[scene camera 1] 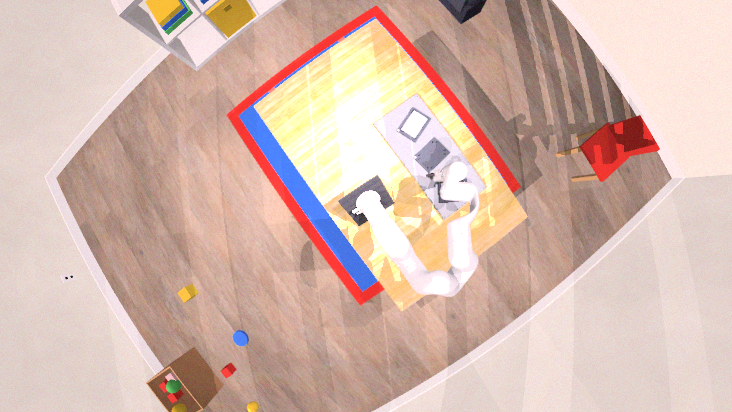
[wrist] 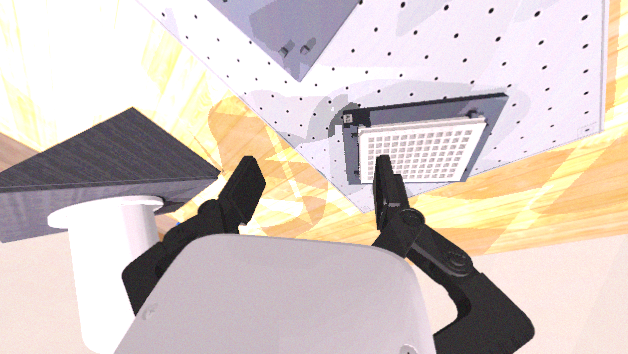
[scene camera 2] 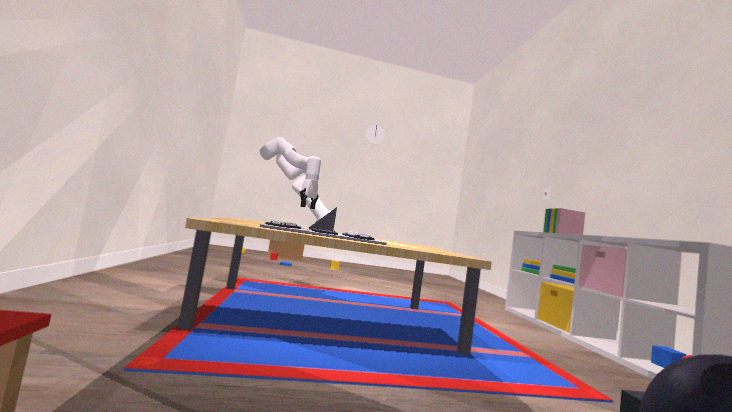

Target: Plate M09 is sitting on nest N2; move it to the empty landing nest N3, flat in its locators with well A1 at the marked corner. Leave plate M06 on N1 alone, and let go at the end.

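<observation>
A white well plate [wrist: 422, 152] sits in a dark nest [wrist: 351, 157] [scene camera 1: 441, 194] at the pegboard's near end; an A1 tag shows at a nest corner in the wrist view. The arm largely hides this plate in scene camera 1. Another white plate [scene camera 1: 413, 123] sits in a nest at the far end. An empty dark nest [scene camera 1: 431, 153] [wrist: 305, 25] with small locators lies between them. I cannot read the plate or nest names. My gripper [scene camera 1: 431, 175] [scene camera 2: 308, 204] [wrist: 314, 169] is open and empty above the board, beside the near plate.
The pale perforated board [scene camera 1: 389, 127] [wrist: 545, 90] lies on the wooden table [scene camera 1: 327, 102] [scene camera 2: 435, 254]. A dark block [scene camera 1: 379, 186] [wrist: 115, 150] stands at the left of the wrist view beside the white arm base [wrist: 107, 250]. The arm's links [scene camera 1: 458, 240] reach over the near table end.
</observation>
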